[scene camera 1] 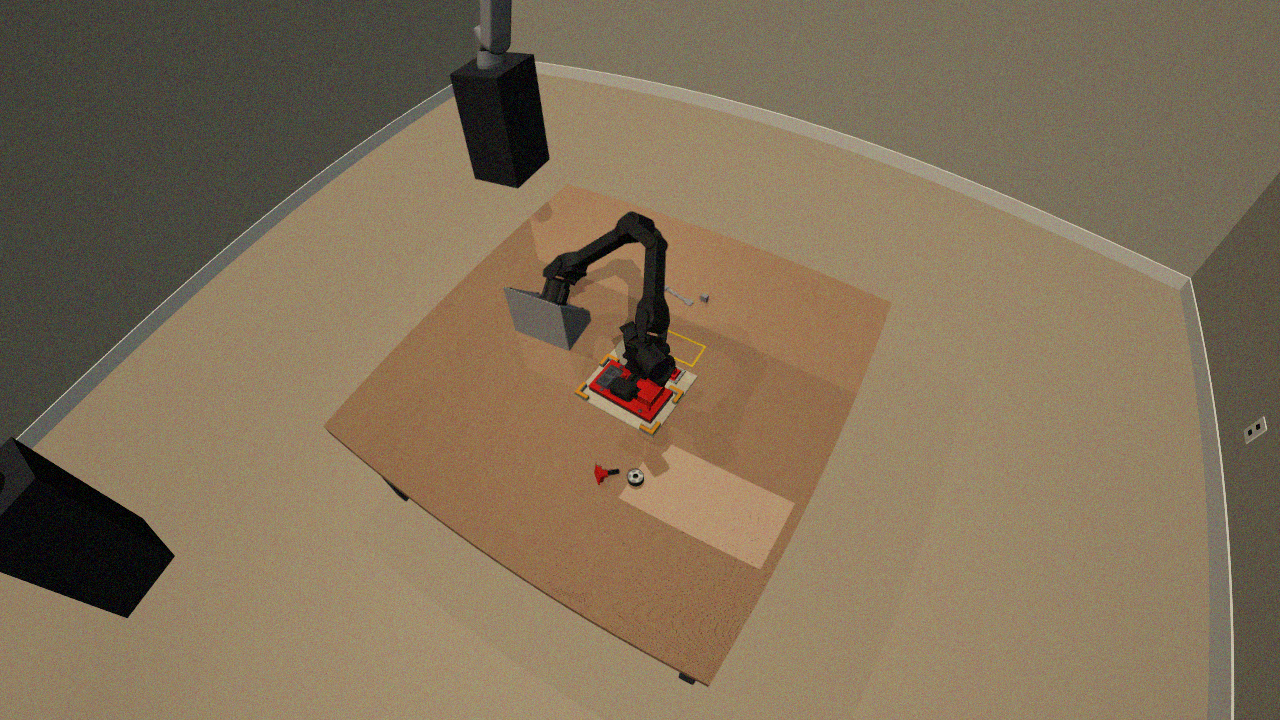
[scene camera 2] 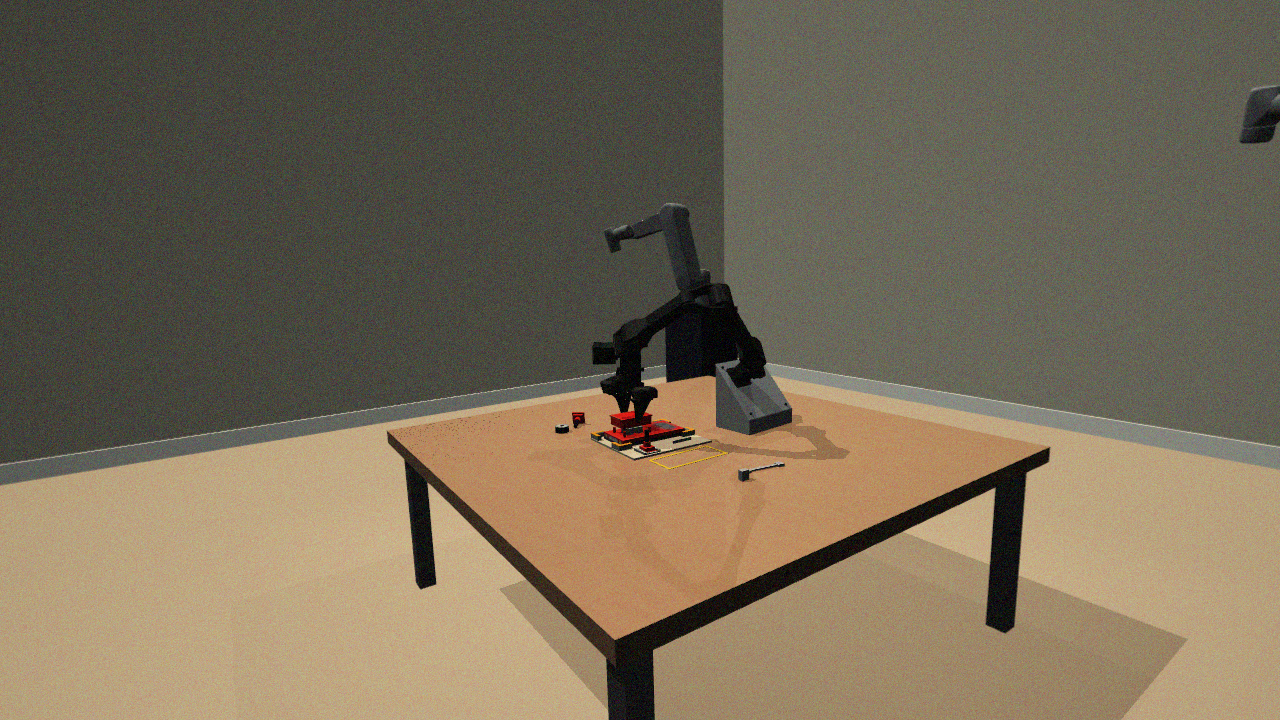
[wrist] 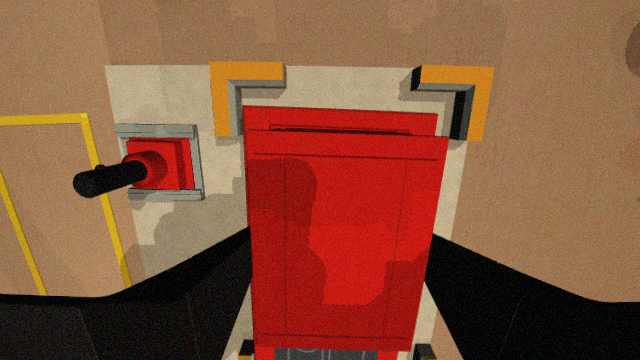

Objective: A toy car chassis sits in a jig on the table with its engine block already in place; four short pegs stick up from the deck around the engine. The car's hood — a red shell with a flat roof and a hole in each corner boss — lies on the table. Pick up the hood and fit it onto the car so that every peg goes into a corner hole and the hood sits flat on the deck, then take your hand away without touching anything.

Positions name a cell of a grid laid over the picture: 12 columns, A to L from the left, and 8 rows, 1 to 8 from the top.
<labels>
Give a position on a red hood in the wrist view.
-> G5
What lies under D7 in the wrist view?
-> My gripper.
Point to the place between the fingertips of my gripper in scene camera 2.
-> F5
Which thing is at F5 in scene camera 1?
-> My gripper.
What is my gripper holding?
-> A red hood.
</labels>
